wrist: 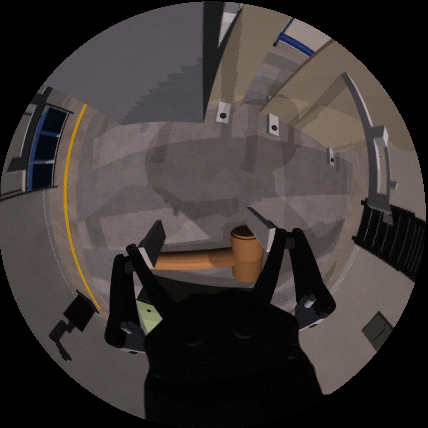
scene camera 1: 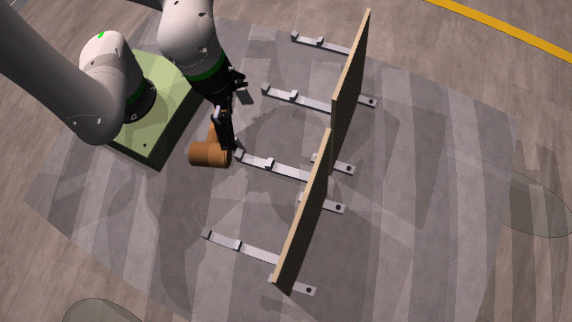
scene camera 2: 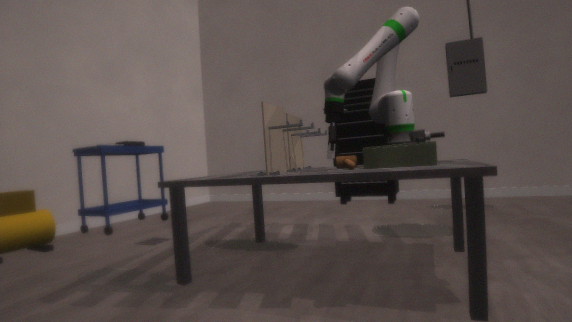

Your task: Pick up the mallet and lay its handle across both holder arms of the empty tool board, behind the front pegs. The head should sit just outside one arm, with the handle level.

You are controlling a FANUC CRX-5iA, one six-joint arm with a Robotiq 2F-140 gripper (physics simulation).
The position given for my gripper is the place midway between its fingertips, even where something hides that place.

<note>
My gripper (scene camera 1: 244,126) is open, holding nothing. Also in view: a wooden mallet (scene camera 1: 204,154). Further things: a wooden tool board (wrist: 321,98).
The wooden mallet also shows in the wrist view (wrist: 245,254). My gripper is seen too in the wrist view (wrist: 204,222).
</note>
